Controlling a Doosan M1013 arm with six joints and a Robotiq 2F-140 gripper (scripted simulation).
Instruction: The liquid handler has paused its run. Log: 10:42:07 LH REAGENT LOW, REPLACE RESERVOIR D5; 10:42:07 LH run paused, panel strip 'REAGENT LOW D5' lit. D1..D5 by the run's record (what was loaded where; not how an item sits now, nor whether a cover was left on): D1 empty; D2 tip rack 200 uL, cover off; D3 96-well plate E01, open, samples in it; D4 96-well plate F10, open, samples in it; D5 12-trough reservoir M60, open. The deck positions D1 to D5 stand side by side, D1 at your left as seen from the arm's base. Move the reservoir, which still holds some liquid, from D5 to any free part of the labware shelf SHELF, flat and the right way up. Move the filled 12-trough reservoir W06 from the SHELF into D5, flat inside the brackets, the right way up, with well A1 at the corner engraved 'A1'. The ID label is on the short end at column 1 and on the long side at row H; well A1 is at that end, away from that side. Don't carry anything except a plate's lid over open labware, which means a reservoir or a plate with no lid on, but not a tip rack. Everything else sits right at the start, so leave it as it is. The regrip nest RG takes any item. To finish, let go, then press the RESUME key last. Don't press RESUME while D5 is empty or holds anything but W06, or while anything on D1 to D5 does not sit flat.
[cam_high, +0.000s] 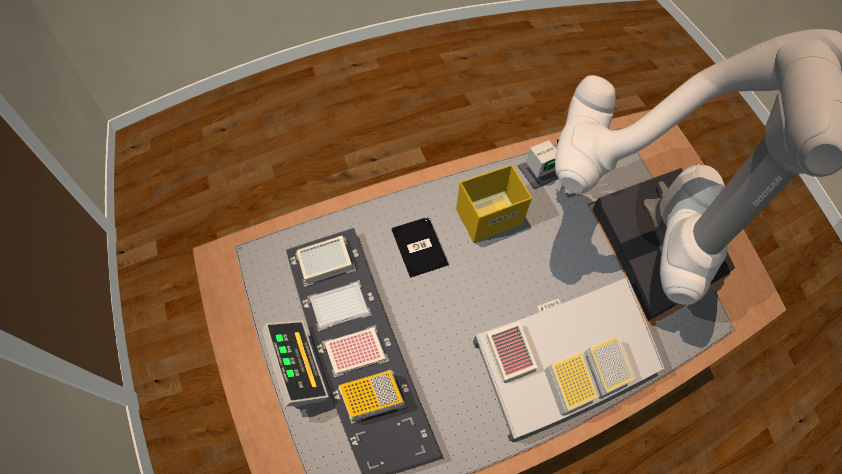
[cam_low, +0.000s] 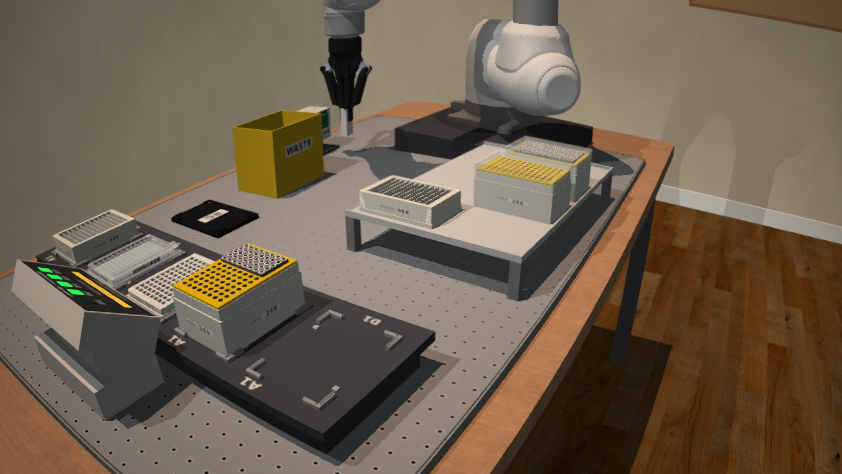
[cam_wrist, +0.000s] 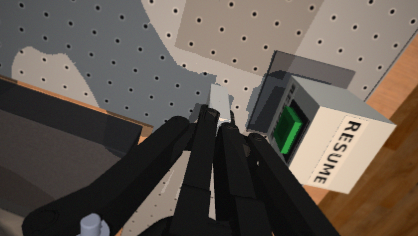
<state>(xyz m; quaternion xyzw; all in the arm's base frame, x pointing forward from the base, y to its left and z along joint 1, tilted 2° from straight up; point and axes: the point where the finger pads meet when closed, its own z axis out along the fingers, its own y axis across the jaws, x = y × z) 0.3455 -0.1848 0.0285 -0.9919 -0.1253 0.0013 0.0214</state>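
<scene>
My gripper is now 2 cm short of the resume key box, 7 cm to the left of it and 2 cm above it. From my hand the other things lie so: waste bin 22 cm ahead, 2 cm to the left, 4 cm below; then black RG nest 42 cm ahead, 7 cm to the left, 8 cm below; then shelf label 13 cm ahead, 31 cm to the left, 8 cm below.
</scene>
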